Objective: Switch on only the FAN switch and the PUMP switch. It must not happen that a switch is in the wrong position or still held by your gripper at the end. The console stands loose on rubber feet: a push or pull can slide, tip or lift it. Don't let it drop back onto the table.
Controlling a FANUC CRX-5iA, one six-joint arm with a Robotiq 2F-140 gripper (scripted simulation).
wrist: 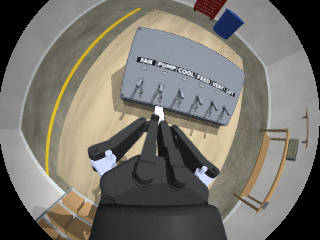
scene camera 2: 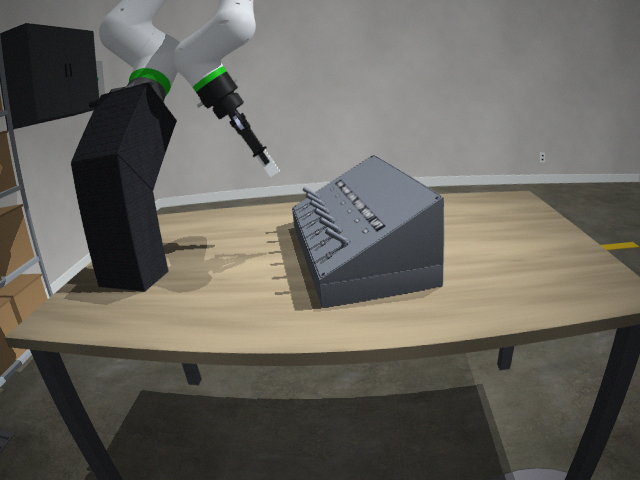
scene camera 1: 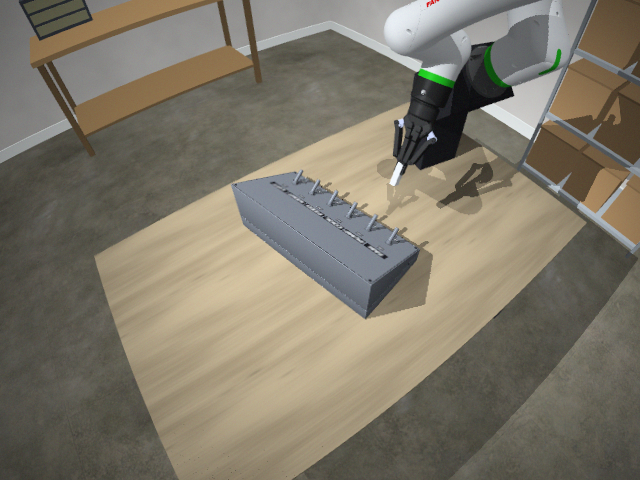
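A grey sloped console (scene camera 2: 393, 224) is visible to me, and I see the console (scene camera 1: 340, 250) in another view as well. The wrist view shows the console (wrist: 158, 61) too. As for my gripper (scene camera 1: 394, 184), I can also find the gripper (scene camera 2: 274, 173) from elsewhere, and the wrist view gives me the gripper (wrist: 157, 112) too.
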